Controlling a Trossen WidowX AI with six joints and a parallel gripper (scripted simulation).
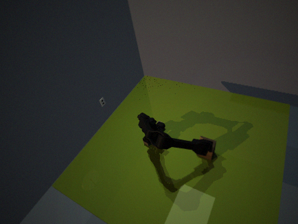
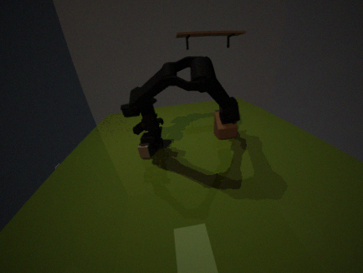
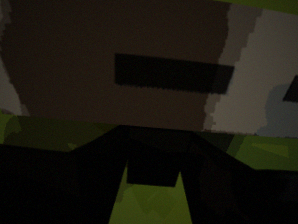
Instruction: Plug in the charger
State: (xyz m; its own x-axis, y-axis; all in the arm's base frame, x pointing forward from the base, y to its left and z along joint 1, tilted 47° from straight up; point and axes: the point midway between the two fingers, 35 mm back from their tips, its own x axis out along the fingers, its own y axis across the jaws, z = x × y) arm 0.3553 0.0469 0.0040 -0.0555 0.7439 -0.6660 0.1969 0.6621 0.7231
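The charger is 20 mm ahead of my gripper tip and 10 mm above it.
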